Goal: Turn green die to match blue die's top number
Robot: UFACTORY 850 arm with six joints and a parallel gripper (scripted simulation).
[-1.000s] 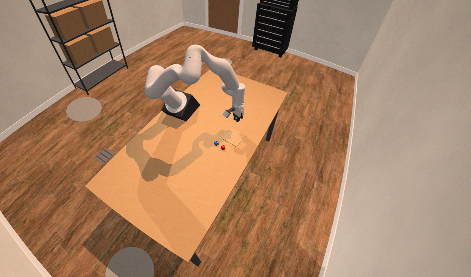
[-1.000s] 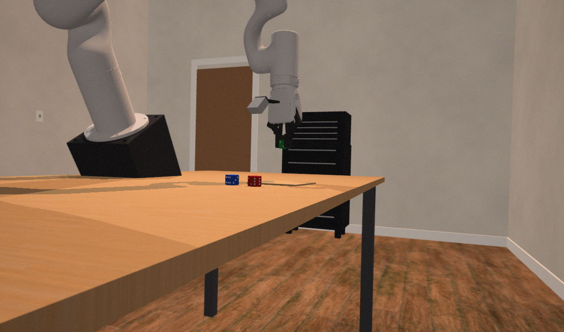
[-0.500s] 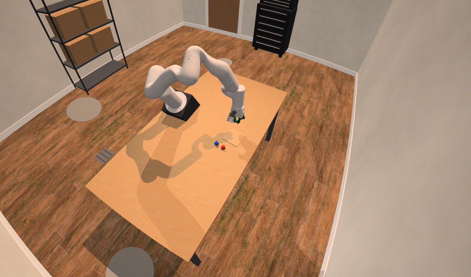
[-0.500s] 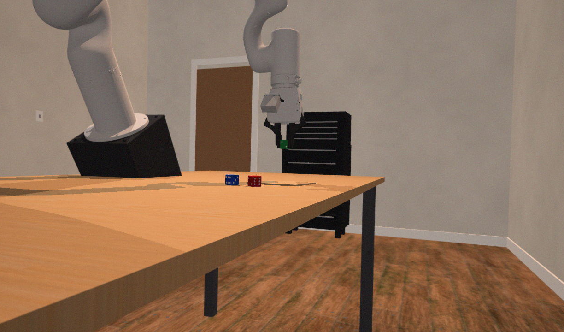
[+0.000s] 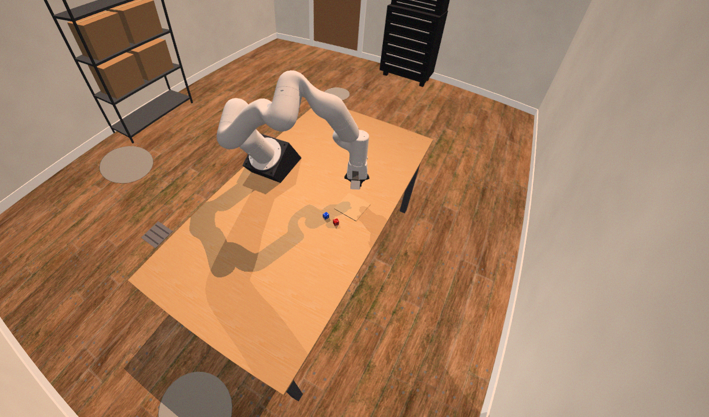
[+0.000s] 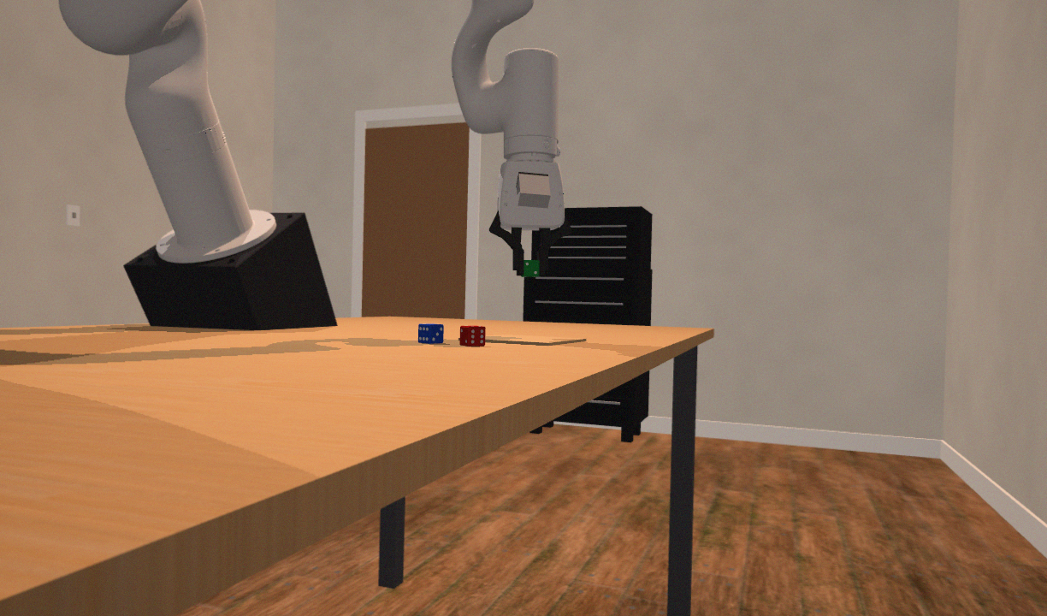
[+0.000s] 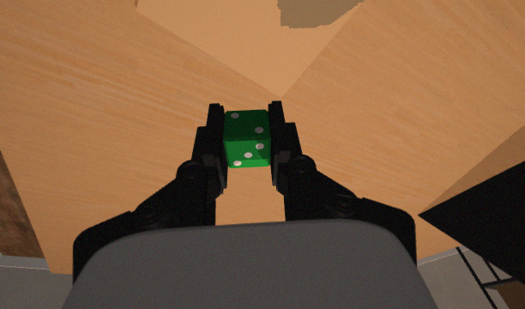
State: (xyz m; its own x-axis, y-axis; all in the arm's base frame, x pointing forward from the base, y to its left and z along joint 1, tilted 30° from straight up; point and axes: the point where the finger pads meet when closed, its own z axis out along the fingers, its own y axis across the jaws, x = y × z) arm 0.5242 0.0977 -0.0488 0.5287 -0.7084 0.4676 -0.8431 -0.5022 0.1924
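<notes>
Now: hand 10 mm short of the tan mat, 50 mm to the left of it and 120 mm above it. Also, from my hand: blue die (60 mm behind, 190 mm to the right, 110 mm below); red die (190 mm to the right, 110 mm below); green die (10 mm below).
</notes>
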